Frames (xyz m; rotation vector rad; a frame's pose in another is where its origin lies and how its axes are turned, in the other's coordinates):
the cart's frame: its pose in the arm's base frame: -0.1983 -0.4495 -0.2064 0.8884 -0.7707 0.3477
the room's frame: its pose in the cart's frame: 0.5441 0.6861 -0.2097 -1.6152 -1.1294 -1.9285
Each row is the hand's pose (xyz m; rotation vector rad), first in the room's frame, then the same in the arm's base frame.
Working: the room's frame: its pose in the arm's base frame: -0.1200 0.1105 0.4944 -0.1977 -0.5290 -2.3325

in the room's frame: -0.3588 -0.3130 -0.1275 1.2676 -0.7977 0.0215
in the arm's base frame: -0.0738 0.4845 0.1767 -0.4858 -2.1933 -1.4030
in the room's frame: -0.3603 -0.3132 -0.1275 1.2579 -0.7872 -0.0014
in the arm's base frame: -0.0728 0.4856 0.1762 -0.4758 -2.1938 -1.4330
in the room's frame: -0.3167 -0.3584 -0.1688 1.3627 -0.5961 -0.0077
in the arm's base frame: -0.1352 0.4702 0.1371 -0.2084 -2.2037 -1.4110
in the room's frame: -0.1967 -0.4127 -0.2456 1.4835 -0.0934 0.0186
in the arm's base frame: -0.2588 0.3978 0.0851 0.3894 -2.0466 -1.3732
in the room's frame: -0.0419 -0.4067 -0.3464 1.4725 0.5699 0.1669
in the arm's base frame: -0.3660 0.2540 0.0405 1.0059 -1.6117 -1.2294
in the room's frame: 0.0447 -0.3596 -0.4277 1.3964 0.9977 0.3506
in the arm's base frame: -0.3956 0.1343 0.0068 1.2951 -1.2431 -1.0414
